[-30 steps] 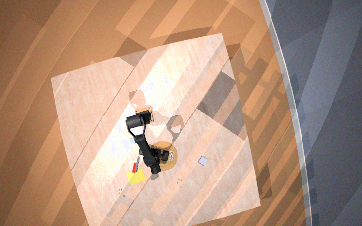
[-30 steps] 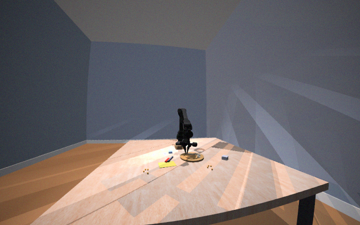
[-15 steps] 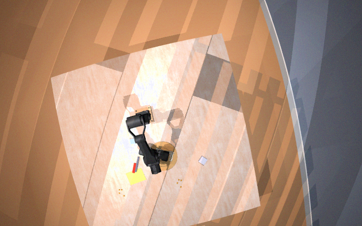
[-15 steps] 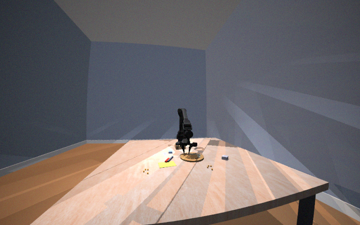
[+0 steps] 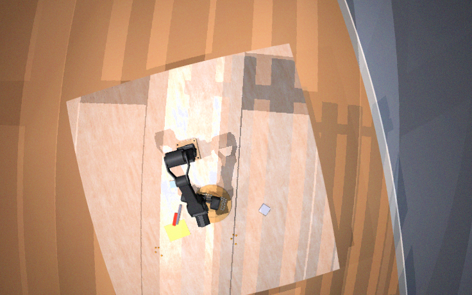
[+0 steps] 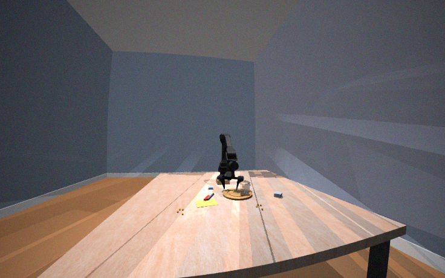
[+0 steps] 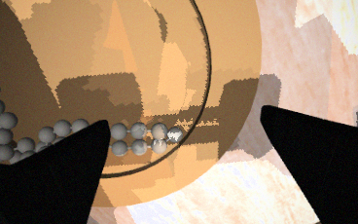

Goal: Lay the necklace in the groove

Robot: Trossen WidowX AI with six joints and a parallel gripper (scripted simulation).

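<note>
Right now my gripper tip is 60 mm short of the round bead board, 30 mm to the right of it and 10 mm above it. The rest, counted from my gripper tip: blue block (120 mm behind, 120 mm to the right, 10 mm below); yellow note (120 mm ahead, 200 mm to the right, 20 mm below); red marker (50 mm ahead, 170 mm to the right, 10 mm below).
</note>
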